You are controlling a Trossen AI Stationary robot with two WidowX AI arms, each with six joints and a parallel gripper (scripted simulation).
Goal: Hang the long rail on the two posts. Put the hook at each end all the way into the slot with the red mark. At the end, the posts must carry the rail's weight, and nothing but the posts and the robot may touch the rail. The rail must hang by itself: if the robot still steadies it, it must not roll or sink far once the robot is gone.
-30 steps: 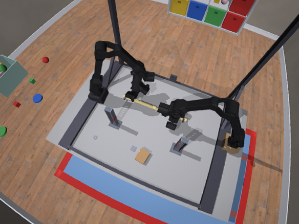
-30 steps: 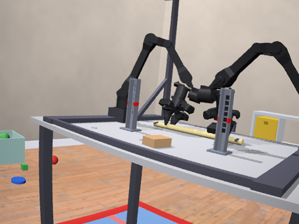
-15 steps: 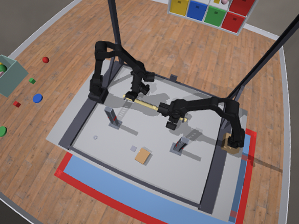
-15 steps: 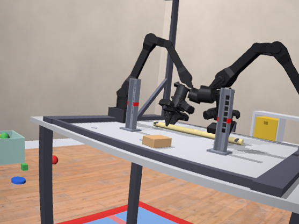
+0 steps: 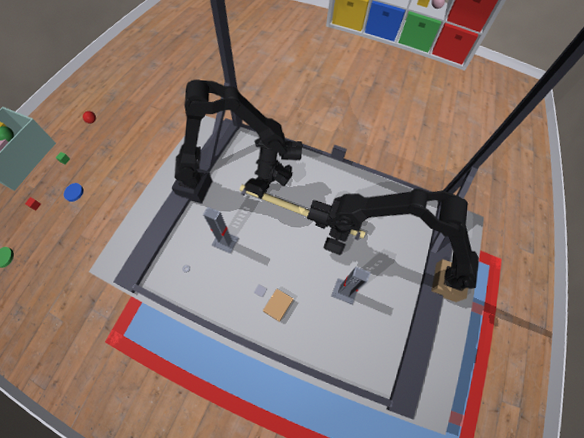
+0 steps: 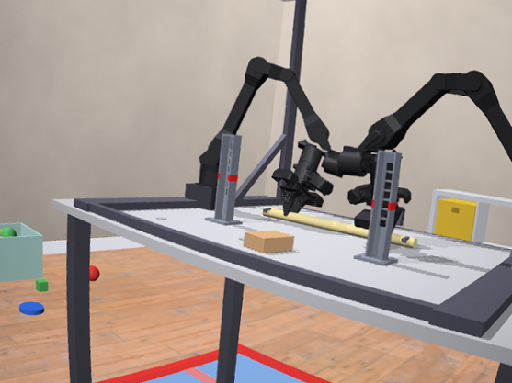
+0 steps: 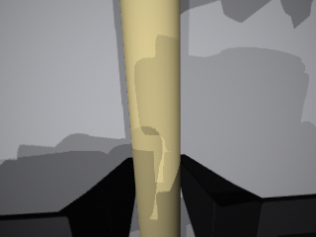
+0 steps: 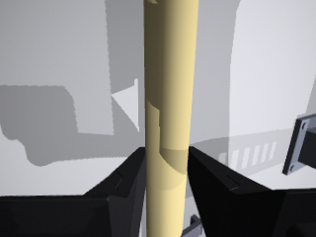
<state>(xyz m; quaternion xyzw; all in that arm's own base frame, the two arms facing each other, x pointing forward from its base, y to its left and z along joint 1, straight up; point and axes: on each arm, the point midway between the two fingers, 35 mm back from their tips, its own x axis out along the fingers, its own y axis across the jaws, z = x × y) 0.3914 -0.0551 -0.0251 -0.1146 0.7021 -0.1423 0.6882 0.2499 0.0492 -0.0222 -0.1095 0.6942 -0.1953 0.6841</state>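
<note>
Right now my left hand is 150 mm to the left of the long pale yellow rail and 20 mm above it. The rest, counted from my left hand: tan box: 310 mm ahead, 100 mm to the right, 20 mm below.
</note>
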